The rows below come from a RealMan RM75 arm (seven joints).
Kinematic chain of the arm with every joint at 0, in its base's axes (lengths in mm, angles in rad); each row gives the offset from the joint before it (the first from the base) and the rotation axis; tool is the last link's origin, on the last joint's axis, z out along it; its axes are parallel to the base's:
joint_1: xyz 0 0 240.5 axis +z
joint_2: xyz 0 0 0 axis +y
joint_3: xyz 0 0 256 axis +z
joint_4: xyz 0 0 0 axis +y
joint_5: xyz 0 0 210 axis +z
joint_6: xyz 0 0 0 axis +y
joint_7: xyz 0 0 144 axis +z
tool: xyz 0 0 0
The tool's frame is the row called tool.
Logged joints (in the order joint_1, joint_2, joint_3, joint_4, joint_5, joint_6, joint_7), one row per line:
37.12 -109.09 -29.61 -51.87 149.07 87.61 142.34
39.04 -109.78 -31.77 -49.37 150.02 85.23 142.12
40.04 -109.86 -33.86 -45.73 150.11 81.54 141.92
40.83 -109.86 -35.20 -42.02 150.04 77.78 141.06
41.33 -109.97 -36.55 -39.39 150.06 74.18 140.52
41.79 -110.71 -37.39 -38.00 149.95 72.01 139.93
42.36 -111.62 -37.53 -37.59 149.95 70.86 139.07
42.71 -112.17 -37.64 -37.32 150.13 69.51 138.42
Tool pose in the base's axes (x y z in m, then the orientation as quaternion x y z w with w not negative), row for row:
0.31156 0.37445 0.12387 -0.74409 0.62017 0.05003 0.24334
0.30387 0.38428 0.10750 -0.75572 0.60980 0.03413 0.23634
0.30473 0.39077 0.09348 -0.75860 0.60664 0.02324 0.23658
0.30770 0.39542 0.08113 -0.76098 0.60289 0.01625 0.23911
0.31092 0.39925 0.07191 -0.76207 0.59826 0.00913 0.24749
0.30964 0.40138 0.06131 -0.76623 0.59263 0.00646 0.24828
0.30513 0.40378 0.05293 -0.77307 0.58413 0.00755 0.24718
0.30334 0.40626 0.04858 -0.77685 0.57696 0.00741 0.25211
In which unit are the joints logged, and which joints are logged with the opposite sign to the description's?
The joints are logged in degrees. Opposite sign: joint_2, joint_5, joint_6.
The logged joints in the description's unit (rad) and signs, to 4 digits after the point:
0.6479 1.9040 -0.5168 -0.9053 -2.6018 -1.5291 2.4843
0.6814 1.9160 -0.5545 -0.8617 -2.6183 -1.4875 2.4805
0.6988 1.9174 -0.5910 -0.7981 -2.6199 -1.4231 2.4770
0.7126 1.9174 -0.6144 -0.7334 -2.6187 -1.3575 2.4620
0.7213 1.9193 -0.6379 -0.6875 -2.6190 -1.2947 2.4525
0.7294 1.9323 -0.6526 -0.6632 -2.6171 -1.2568 2.4422
0.7393 1.9481 -0.6550 -0.6561 -2.6171 -1.2367 2.4272
0.7454 1.9577 -0.6569 -0.6514 -2.6203 -1.2132 2.4159

